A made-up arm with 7 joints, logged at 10 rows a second.
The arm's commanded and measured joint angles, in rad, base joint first. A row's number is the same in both.
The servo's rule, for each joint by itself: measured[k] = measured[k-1] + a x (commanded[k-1-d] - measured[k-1]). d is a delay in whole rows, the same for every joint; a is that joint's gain. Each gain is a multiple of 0.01, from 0.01 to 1. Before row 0 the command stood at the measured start. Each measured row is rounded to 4 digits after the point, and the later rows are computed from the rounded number. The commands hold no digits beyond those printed.
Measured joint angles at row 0: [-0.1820 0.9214 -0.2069 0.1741 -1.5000 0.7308 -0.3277]
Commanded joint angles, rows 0 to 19: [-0.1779 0.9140 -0.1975 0.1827 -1.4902 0.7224 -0.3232]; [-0.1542 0.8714 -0.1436 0.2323 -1.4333 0.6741 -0.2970]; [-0.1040 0.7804 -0.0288 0.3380 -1.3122 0.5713 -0.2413]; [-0.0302 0.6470 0.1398 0.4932 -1.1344 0.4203 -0.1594]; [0.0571 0.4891 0.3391 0.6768 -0.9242 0.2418 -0.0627]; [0.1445 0.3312 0.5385 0.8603 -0.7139 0.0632 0.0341]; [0.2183 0.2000 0.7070 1.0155 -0.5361 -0.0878 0.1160]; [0.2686 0.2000 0.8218 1.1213 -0.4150 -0.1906 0.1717]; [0.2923 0.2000 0.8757 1.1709 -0.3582 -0.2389 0.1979]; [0.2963 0.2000 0.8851 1.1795 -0.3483 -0.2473 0.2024]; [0.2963 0.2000 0.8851 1.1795 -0.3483 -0.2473 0.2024]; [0.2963 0.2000 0.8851 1.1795 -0.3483 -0.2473 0.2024]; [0.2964 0.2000 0.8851 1.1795 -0.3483 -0.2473 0.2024]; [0.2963 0.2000 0.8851 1.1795 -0.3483 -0.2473 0.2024]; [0.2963 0.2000 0.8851 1.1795 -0.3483 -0.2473 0.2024]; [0.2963 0.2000 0.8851 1.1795 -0.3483 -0.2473 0.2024]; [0.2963 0.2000 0.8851 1.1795 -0.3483 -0.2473 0.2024]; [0.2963 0.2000 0.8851 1.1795 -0.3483 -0.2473 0.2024]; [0.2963 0.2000 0.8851 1.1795 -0.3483 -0.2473 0.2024]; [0.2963 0.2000 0.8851 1.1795 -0.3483 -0.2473 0.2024]
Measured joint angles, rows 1 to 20: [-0.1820 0.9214 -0.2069 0.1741 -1.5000 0.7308 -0.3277]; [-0.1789 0.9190 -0.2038 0.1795 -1.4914 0.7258 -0.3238]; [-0.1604 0.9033 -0.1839 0.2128 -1.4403 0.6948 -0.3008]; [-0.1181 0.8627 -0.1327 0.2917 -1.3276 0.6207 -0.2496]; [-0.0522 0.7915 -0.0428 0.4186 -1.1576 0.5005 -0.1720]; [0.0298 0.6917 0.0832 0.5813 -0.9522 0.3453 -0.0780]; [0.1158 0.5727 0.2334 0.7571 -0.7425 0.1760 0.0184]; [0.1927 0.4497 0.3897 0.9199 -0.5609 0.0177 0.1023]; [0.2496 0.3673 0.5323 1.0468 -0.4325 -0.1073 0.1620]; [0.2816 0.3121 0.6456 1.1250 -0.3671 -0.1863 0.1929]; [0.2926 0.2751 0.7246 1.1593 -0.3506 -0.2229 0.2011]; [0.2954 0.2503 0.7776 1.1720 -0.3486 -0.2375 0.2022]; [0.2961 0.2337 0.8131 1.1767 -0.3483 -0.2434 0.2024]; [0.2963 0.2226 0.8369 1.1785 -0.3483 -0.2457 0.2024]; [0.2963 0.2151 0.8528 1.1791 -0.3483 -0.2467 0.2024]; [0.2963 0.2101 0.8635 1.1794 -0.3483 -0.2471 0.2024]; [0.2963 0.2068 0.8706 1.1795 -0.3483 -0.2472 0.2024]; [0.2963 0.2046 0.8754 1.1795 -0.3483 -0.2473 0.2024]; [0.2963 0.2031 0.8786 1.1795 -0.3483 -0.2473 0.2024]; [0.2963 0.2021 0.8807 1.1795 -0.3483 -0.2473 0.2024]
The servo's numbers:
d 1
a 0.75 0.33 0.33 0.63 0.88 0.60 0.86

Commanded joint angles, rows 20 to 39: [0.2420 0.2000 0.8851 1.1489 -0.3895 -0.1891 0.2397]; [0.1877 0.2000 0.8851 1.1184 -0.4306 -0.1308 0.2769]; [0.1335 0.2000 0.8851 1.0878 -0.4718 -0.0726 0.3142]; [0.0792 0.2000 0.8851 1.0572 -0.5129 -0.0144 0.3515]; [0.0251 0.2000 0.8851 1.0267 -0.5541 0.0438 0.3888]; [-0.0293 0.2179 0.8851 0.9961 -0.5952 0.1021 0.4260]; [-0.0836 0.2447 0.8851 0.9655 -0.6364 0.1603 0.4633]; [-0.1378 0.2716 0.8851 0.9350 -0.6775 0.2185 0.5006]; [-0.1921 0.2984 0.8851 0.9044 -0.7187 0.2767 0.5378]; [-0.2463 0.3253 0.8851 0.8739 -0.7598 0.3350 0.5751]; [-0.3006 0.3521 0.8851 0.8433 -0.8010 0.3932 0.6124]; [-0.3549 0.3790 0.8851 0.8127 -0.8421 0.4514 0.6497]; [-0.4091 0.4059 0.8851 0.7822 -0.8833 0.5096 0.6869]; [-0.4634 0.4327 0.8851 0.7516 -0.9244 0.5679 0.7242]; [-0.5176 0.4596 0.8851 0.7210 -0.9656 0.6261 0.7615]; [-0.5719 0.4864 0.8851 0.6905 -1.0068 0.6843 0.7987]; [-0.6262 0.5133 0.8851 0.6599 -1.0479 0.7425 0.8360]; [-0.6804 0.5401 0.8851 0.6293 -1.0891 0.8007 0.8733]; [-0.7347 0.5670 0.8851 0.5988 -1.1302 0.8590 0.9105]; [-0.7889 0.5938 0.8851 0.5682 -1.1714 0.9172 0.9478]
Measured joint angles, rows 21 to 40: [0.2963 0.2014 0.8822 1.1795 -0.3483 -0.2473 0.2024]; [0.2556 0.2009 0.8832 1.1602 -0.3846 -0.2124 0.2345]; [0.2047 0.2006 0.8838 1.1339 -0.4251 -0.1634 0.2710]; [0.1513 0.2004 0.8842 1.1049 -0.4662 -0.1089 0.3082]; [0.0972 0.2003 0.8845 1.0748 -0.5073 -0.0522 0.3454]; [0.0431 0.2002 0.8847 1.0445 -0.5485 0.0054 0.3827]; [-0.0112 0.2060 0.8848 1.0140 -0.5896 0.0634 0.4199]; [-0.0655 0.2188 0.8849 0.9834 -0.6308 0.1215 0.4572]; [-0.1197 0.2362 0.8850 0.9529 -0.6719 0.1797 0.4945]; [-0.1740 0.2567 0.8850 0.9223 -0.7131 0.2379 0.5317]; [-0.2282 0.2793 0.8850 0.8918 -0.7542 0.2962 0.5690]; [-0.2825 0.3033 0.8850 0.8612 -0.7954 0.3544 0.6063]; [-0.3368 0.3283 0.8850 0.8306 -0.8365 0.4126 0.6436]; [-0.3910 0.3539 0.8850 0.8001 -0.8777 0.4708 0.6808]; [-0.4453 0.3799 0.8850 0.7695 -0.9188 0.5291 0.7181]; [-0.4995 0.4062 0.8850 0.7389 -0.9600 0.5873 0.7554]; [-0.5538 0.4327 0.8850 0.7084 -1.0012 0.6455 0.7926]; [-0.6081 0.4593 0.8850 0.6778 -1.0423 0.7037 0.8299]; [-0.6623 0.4860 0.8850 0.6472 -1.0835 0.7619 0.8672]; [-0.7166 0.5127 0.8850 0.6167 -1.1246 0.8202 0.9044]
